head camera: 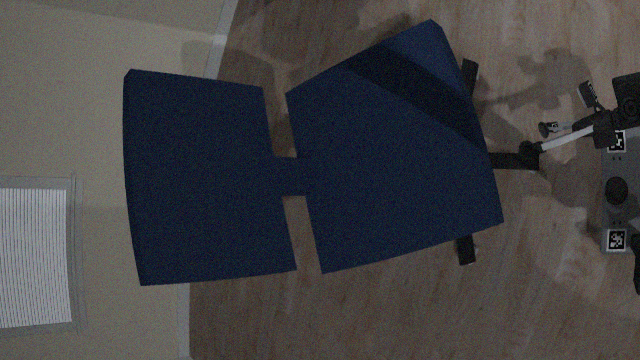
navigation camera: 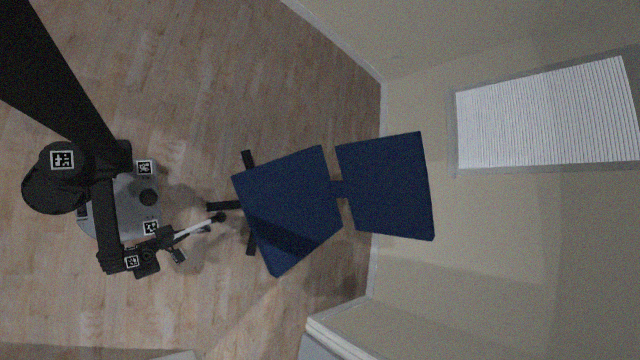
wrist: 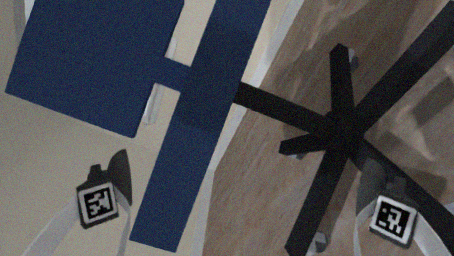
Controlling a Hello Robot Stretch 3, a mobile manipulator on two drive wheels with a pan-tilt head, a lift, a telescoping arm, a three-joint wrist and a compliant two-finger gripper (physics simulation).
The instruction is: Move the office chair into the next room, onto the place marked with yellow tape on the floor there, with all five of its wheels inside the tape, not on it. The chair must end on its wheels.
Labels:
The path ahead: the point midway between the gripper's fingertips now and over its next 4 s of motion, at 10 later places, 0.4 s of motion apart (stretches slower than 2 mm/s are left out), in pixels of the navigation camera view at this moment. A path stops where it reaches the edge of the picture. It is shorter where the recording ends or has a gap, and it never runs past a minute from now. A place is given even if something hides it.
The gripper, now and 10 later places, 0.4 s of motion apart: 217,221; 208,209; 182,185; 153,174; 148,174; 146,174; 141,174; 134,176; 127,180; 122,186; 119,192

